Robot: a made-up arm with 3 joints. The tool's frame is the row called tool.
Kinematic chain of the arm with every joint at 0, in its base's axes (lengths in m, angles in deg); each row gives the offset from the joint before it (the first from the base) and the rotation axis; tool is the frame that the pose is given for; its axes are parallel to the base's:
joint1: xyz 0 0 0.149 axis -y
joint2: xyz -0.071 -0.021 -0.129 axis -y
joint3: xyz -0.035 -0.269 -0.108 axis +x
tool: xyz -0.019 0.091 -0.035
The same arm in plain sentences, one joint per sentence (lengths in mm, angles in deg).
The arm has three revolute joints in a row. What follows holds with every joint at zero, and every direction is one of the base frame's.
The first joint lies 149 mm along +z from the base frame's origin and turns about -y.
The second joint lies 71 mm along -x and 21 mm along -y and 129 mm along -z from the first joint and turns about -y.
The third joint lies 35 mm along -x and 269 mm along -y and 108 mm along -z from the second joint and turns about +x.
The tool frame, which is the frame that the pose is given for, lies 19 mm along -x and 91 mm along +y and 35 mm along -z from the third joint; its axes are parallel to the base frame's.

